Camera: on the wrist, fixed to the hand. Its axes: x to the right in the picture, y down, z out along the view.
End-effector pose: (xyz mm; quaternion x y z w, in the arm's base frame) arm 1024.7 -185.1 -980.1 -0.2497 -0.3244 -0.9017 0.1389
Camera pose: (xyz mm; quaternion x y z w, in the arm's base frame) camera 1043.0 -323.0 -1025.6 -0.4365 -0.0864 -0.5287 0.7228
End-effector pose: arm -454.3 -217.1 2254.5 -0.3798 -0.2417 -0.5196 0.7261
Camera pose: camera -386.5 -277.7 2139.8 -0.4413 0.0506 0.1572 0.8820
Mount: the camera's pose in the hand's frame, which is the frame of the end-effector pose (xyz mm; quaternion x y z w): -27.7 87.7 -113.9 0.0263 -0.0391 0.6984 0.7142
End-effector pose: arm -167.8 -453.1 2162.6 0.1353 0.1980 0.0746 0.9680
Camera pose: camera -246.9 -348.6 2097.4 0.2633 0.0110 0.7188 0.6434
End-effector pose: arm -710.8 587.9 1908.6 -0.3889 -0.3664 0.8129 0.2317
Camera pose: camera -611.1 562.2 1804.5 0.4958 -0.0222 -0.7672 0.4063
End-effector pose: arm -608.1 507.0 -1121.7 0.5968 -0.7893 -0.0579 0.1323
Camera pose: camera -650.7 565.7 -994.6 -0.1238 -0.9872 0.0485 0.0884
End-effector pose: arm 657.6 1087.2 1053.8 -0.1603 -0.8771 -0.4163 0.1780
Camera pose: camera 740.1 1046.6 1167.7 -0.7386 -0.5324 -0.1437 0.3878
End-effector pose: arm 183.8 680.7 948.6 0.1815 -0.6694 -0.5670 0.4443
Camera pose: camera 312.8 658.8 1014.2 -0.3484 -0.6371 -0.0841 0.6824
